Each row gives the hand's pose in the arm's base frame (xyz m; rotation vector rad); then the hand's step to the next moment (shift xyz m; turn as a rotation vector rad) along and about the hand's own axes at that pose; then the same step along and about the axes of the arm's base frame.
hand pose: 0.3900 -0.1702 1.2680 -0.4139 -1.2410 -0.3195
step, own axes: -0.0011 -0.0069 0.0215 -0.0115 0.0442 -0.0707
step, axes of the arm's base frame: -0.0215 0.0040 0.0056 0.0761 0.0059 -0.0355
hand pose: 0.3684 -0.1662 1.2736 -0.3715 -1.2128 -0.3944
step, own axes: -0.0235 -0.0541 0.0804 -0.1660 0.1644 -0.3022
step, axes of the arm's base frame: -0.0993 -0.0067 0.0059 0.2783 0.0150 -0.2612
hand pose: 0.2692 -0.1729 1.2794 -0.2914 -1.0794 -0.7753
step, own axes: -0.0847 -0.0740 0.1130 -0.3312 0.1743 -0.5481
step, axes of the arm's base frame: -0.1487 0.0476 -0.0323 0.4118 -0.0477 -0.5183
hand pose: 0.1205 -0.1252 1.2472 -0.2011 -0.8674 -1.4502
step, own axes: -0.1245 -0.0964 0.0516 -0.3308 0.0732 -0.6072
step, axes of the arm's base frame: -0.0939 0.1124 -0.0775 0.3425 -0.1004 -0.5967
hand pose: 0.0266 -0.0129 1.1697 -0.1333 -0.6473 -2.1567
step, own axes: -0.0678 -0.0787 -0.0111 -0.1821 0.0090 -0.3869
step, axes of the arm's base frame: -0.0165 0.0821 -0.0625 0.1714 -0.0657 -0.3863
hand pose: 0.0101 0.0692 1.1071 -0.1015 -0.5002 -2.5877
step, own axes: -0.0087 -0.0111 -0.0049 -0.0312 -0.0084 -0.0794
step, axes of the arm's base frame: 0.0023 0.0112 -0.0096 0.0248 -0.0080 -0.0817
